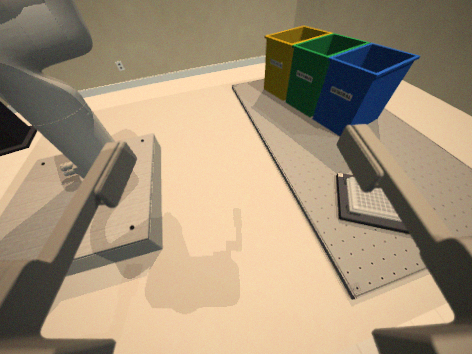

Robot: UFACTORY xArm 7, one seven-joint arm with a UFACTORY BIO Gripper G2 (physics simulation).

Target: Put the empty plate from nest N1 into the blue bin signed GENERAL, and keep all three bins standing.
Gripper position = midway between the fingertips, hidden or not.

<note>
In view: my gripper (234,141), a plate (375,203), a blue bin (359,83), a green bin (310,63), a yellow bin (279,52) and a dark nest (392,225).
</note>
